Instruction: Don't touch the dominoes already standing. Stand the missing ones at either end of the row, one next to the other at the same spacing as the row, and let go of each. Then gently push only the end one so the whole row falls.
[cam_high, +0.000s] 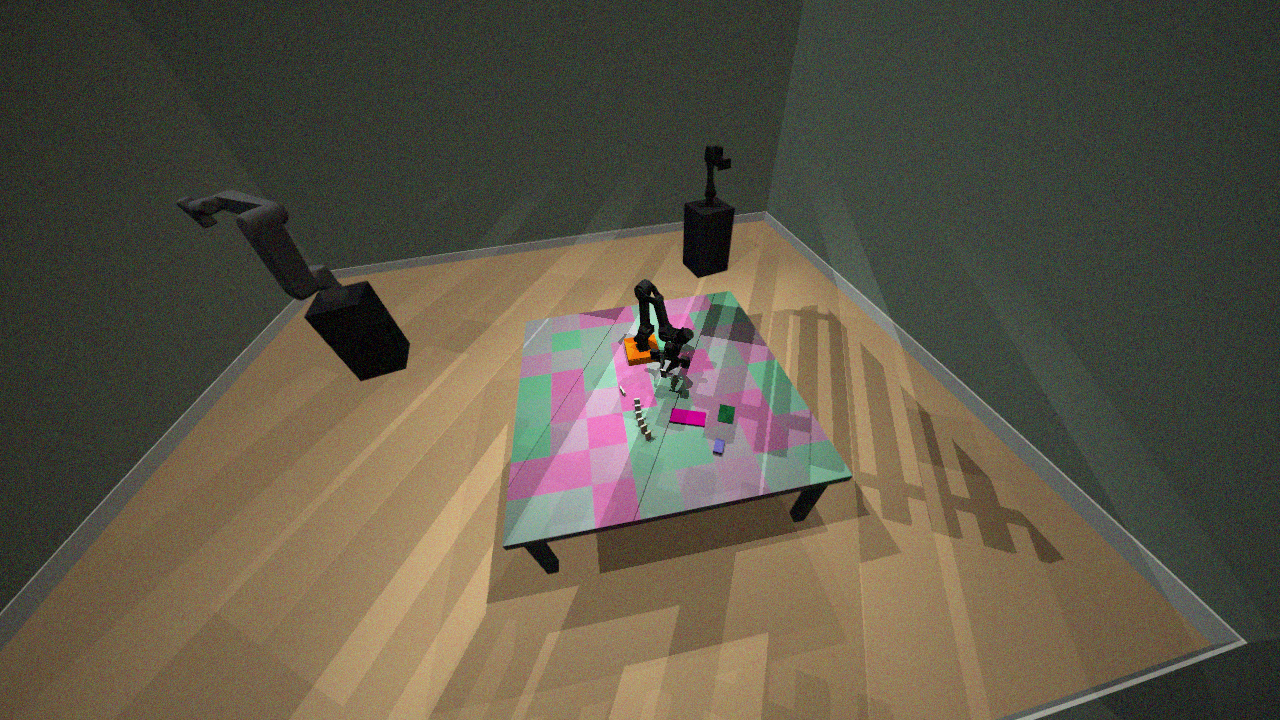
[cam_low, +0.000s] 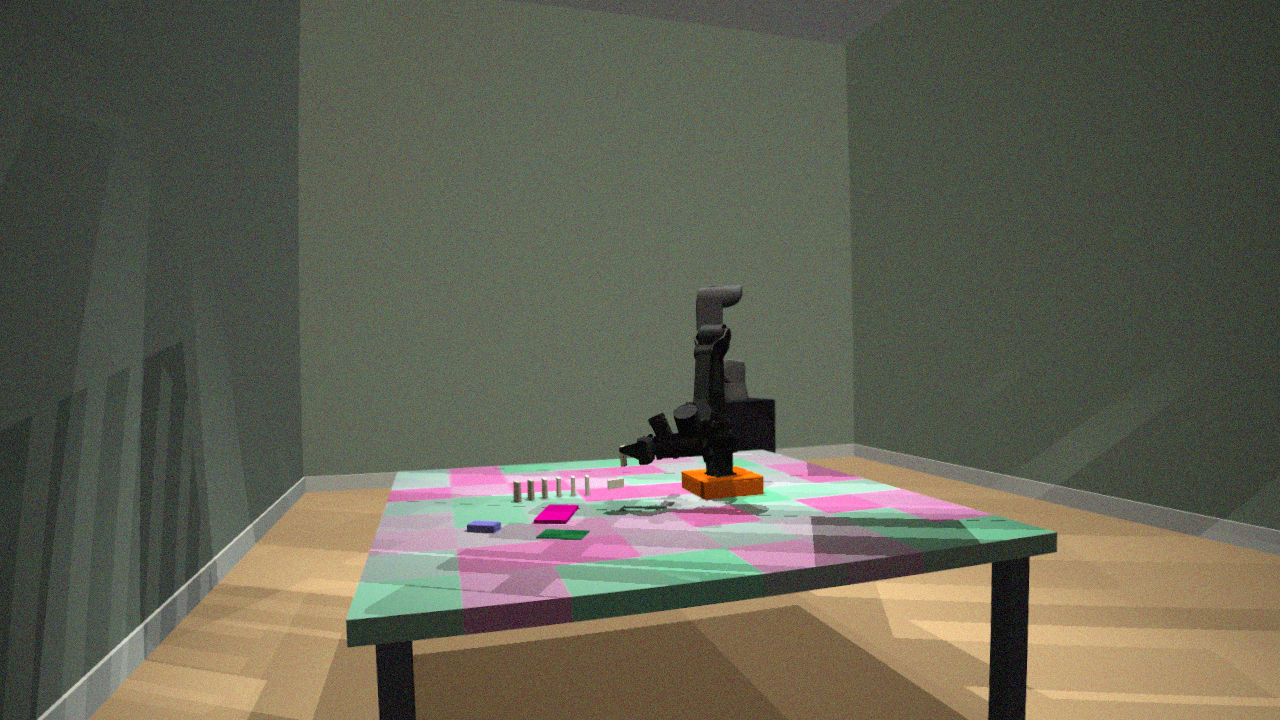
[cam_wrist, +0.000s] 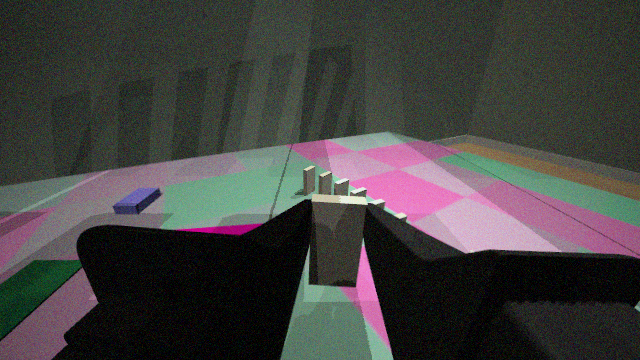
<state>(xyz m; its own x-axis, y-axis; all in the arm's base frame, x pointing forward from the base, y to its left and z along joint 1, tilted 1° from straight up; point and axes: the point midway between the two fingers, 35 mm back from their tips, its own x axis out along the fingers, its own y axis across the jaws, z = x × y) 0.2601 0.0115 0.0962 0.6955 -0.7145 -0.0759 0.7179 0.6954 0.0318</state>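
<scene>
My gripper tip is 18 cm short of the magenta slab, 13 cm above it and 3 cm to the right of it. Also, from my gripper tip: purple block 37 cm ahead, 13 cm below, 8 cm to the left; then green flat piece 24 cm ahead, 20 cm to the left, 13 cm below.
</scene>
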